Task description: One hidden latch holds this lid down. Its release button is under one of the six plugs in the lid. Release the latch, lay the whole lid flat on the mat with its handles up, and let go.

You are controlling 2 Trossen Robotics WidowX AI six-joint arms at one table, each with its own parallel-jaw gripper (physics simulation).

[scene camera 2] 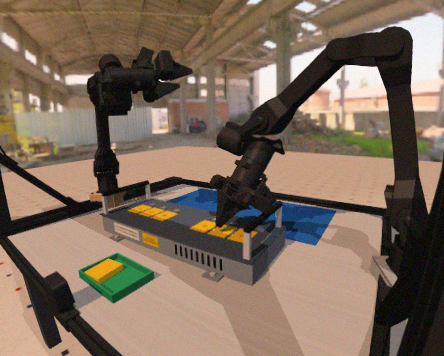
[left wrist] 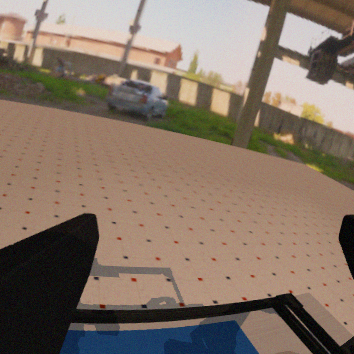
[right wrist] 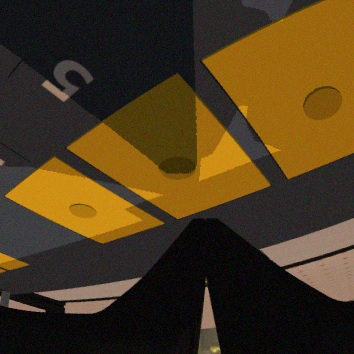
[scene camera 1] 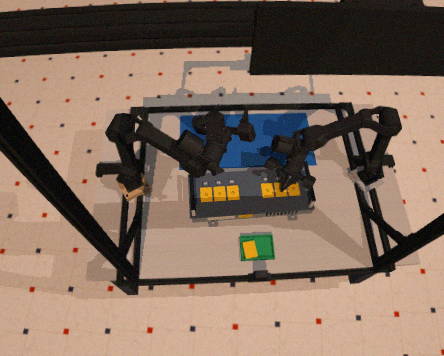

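Seen in the pictures: left gripper, fingertip midpoint: [scene camera 2: 185, 78] [left wrist: 225, 229] [scene camera 1: 232, 106]; right gripper, fingertip midpoint: [scene camera 2: 217, 226] [right wrist: 203, 229] [scene camera 1: 281, 191]; left arm's base at its link origin: [scene camera 1: 132, 182]; right arm's base at its link origin: [scene camera 1: 367, 176].
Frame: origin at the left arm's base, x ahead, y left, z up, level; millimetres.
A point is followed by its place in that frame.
Observation:
The dark grey lid [scene camera 1: 250, 200] @[x 342, y -294, z 2 mm] [scene camera 2: 183, 215] @[x 354, y -232, z 3 mm] lies on its box, a handle at each end [scene camera 2: 127, 190] @[x 42, y 72, z -18 mm]. Yellow plugs sit in it in two groups of three; the middle plug of the picture-right group [scene camera 1: 280, 185] [scene camera 2: 220, 231] @[x 460, y -322, z 3 mm] [right wrist: 170, 135] @[x 477, y -306, z 2 mm] is marked 5 in the right wrist view. My right gripper [scene camera 1: 283, 189] @[x 455, y -329, z 17 mm] [scene camera 2: 218, 225] @[x 455, y -329, z 17 mm] [right wrist: 203, 229] @[x 455, y -329, z 17 mm] is shut and empty, its tips low over that plug; its shadow reaches the round dimple, and contact is unclear. My left gripper [scene camera 2: 185, 79] @[x 350, y -127, z 358 mm] [left wrist: 225, 229] @[x 350, y -127, z 358 mm] is open, raised high at the picture's left. The blue mat [scene camera 1: 252, 147] @[x 499, y -82, z -45 mm] [scene camera 2: 322, 220] @[x 738, y -136, z -45 mm] [left wrist: 135, 342] @[x 575, y 39, z -45 mm] lies behind the box.
A green tray [scene camera 1: 266, 245] @[x 307, y -458, z -43 mm] [scene camera 2: 131, 287] @[x 322, y -482, z -36 mm] stands in front of the box and holds a yellow block [scene camera 1: 249, 249] @[x 243, y -441, z -31 mm] [scene camera 2: 104, 270] @[x 251, y -449, z -30 mm]. Small feet [scene camera 2: 213, 276] @[x 457, y -424, z -43 mm] stick out at the box's front. A black frame [scene camera 1: 200, 280] @[x 41, y -441, z -52 mm] runs around the table.

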